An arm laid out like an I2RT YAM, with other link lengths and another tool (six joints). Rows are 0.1 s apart.
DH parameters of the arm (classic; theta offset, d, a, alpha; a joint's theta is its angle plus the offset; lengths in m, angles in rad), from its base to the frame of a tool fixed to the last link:
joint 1: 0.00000 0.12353 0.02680 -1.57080
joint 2: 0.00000 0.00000 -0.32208 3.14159
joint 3: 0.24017 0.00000 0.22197 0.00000
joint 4: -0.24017 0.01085 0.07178 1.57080
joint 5: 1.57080 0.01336 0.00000 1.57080
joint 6: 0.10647 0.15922 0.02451 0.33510
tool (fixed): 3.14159 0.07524 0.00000 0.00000
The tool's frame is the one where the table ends.
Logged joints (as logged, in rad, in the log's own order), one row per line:
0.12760, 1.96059, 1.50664, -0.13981, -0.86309, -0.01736
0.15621, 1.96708, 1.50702, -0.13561, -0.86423, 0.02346
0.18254, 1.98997, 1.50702, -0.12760, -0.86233, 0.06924
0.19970, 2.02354, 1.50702, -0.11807, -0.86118, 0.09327
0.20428, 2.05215, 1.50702, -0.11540, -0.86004, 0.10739
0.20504, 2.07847, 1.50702, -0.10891, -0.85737, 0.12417
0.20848, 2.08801, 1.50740, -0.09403, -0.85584, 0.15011
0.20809, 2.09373, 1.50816, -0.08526, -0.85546, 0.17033
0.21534, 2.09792, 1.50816, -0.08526, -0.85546, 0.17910
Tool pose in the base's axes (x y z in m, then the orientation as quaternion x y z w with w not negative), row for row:
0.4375, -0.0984, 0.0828, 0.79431, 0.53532, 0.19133, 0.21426
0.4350, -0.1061, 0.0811, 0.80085, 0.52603, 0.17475, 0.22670
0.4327, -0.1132, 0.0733, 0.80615, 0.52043, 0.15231, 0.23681
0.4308, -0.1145, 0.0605, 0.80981, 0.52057, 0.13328, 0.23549
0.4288, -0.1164, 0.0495, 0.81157, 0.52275, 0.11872, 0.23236
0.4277, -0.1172, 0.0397, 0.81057, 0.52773, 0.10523, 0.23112
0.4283, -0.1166, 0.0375, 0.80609, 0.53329, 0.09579, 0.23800
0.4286, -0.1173, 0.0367, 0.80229, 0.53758, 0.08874, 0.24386
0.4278, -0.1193, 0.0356, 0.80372, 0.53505, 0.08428, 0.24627
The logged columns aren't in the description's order. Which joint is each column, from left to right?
Columns, left to right: joint 6, joint 2, joint 3, joint 1, joint 4, joint 5.
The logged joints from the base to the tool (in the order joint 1, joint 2, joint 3, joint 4, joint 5, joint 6), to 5 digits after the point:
-0.13981, 1.96059, 1.50664, -0.86309, -0.01736, 0.12760
-0.13561, 1.96708, 1.50702, -0.86423, 0.02346, 0.15621
-0.12760, 1.98997, 1.50702, -0.86233, 0.06924, 0.18254
-0.11807, 2.02354, 1.50702, -0.86118, 0.09327, 0.19970
-0.11540, 2.05215, 1.50702, -0.86004, 0.10739, 0.20428
-0.10891, 2.07847, 1.50702, -0.85737, 0.12417, 0.20504
-0.09403, 2.08801, 1.50740, -0.85584, 0.15011, 0.20848
-0.08526, 2.09373, 1.50816, -0.85546, 0.17033, 0.20809
-0.08526, 2.09792, 1.50816, -0.85546, 0.17910, 0.21534

